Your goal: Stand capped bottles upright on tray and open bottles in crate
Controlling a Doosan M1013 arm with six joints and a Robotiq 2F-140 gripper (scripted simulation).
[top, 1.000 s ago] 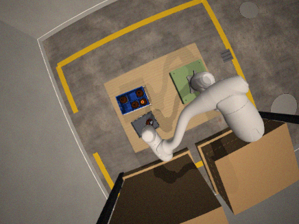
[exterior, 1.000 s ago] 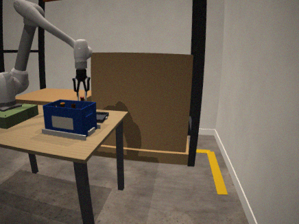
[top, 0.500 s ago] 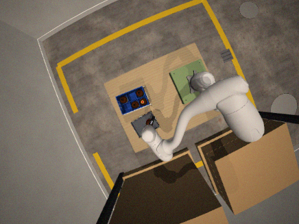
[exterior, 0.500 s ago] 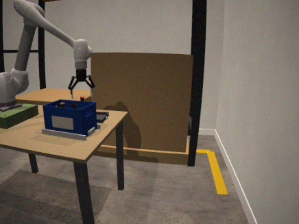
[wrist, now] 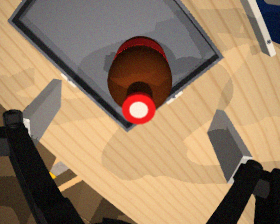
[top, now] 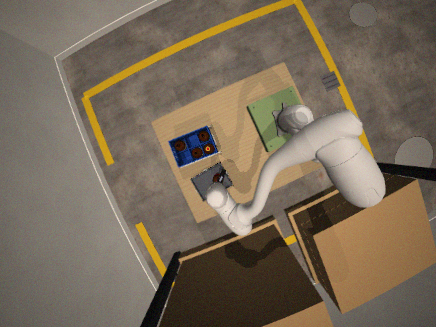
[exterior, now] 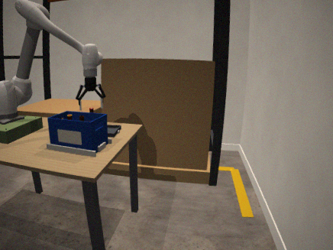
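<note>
The brown capped bottle is 230 mm to the right of my hand, 80 mm below it and 10 mm ahead of it. The rest, counted from my hand: grey tray (150 mm below, 50 mm ahead, 10 mm to the left); blue crate (260 mm to the right, 110 mm ahead, 80 mm below); uncapped bottle (290 mm to the right, 200 mm ahead, 80 mm below).
</note>
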